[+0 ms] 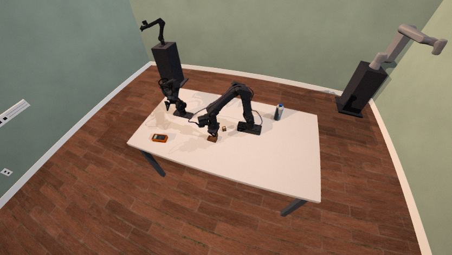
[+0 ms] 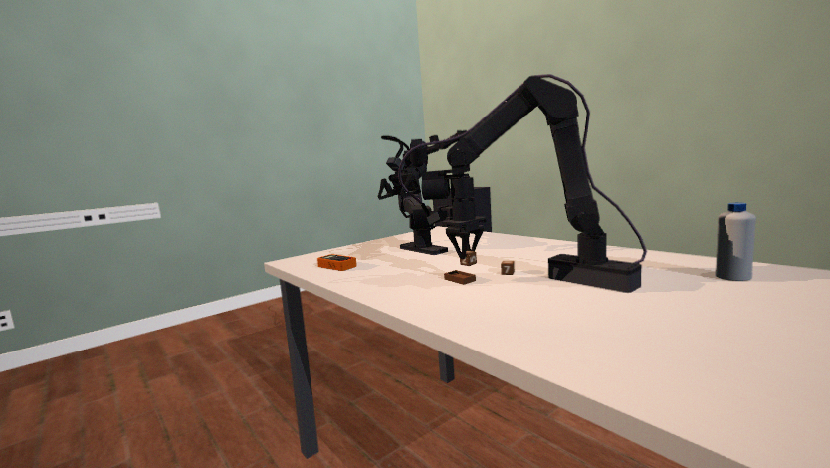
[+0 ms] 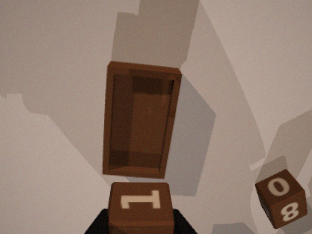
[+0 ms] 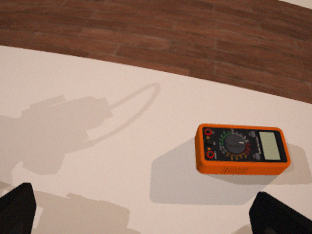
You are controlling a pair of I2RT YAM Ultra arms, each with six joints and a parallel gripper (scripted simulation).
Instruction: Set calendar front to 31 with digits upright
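The brown tray is 30 mm to the right of my left hand and 60 mm below it.
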